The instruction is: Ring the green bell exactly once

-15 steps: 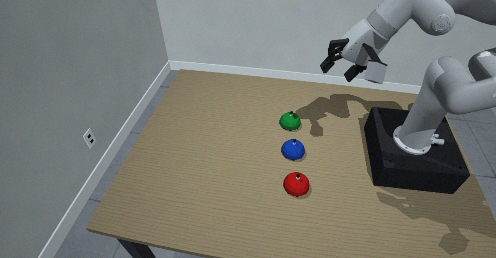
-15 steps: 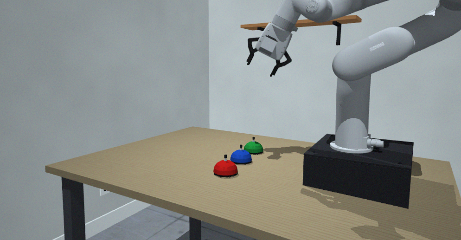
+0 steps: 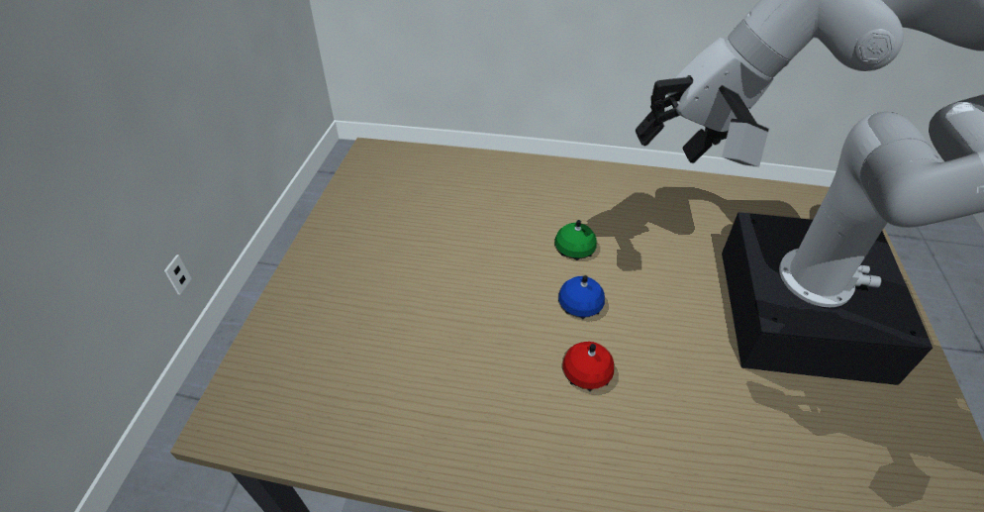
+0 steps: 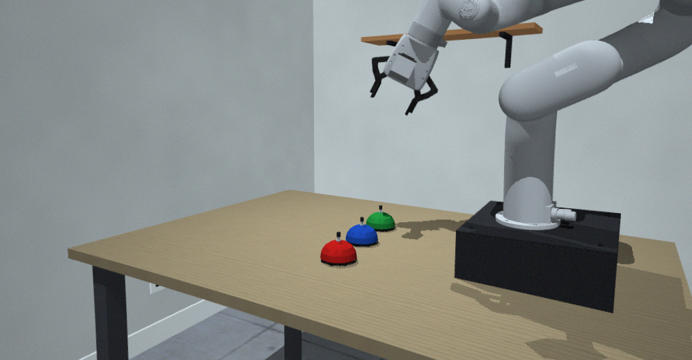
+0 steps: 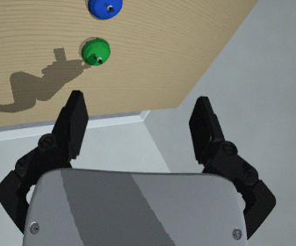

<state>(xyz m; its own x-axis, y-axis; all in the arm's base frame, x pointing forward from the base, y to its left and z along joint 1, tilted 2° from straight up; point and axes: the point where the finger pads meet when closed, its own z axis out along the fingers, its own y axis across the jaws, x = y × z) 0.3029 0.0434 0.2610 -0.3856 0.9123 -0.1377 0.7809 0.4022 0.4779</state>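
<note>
Now: the green bell 320 mm below my hand, 150 mm to the right of it and 110 mm ahead of it. From my hand the other things lie so: red bell: 320 mm below, 140 mm to the left, 50 mm ahead; then blue bell: 320 mm below, 80 mm ahead.
</note>
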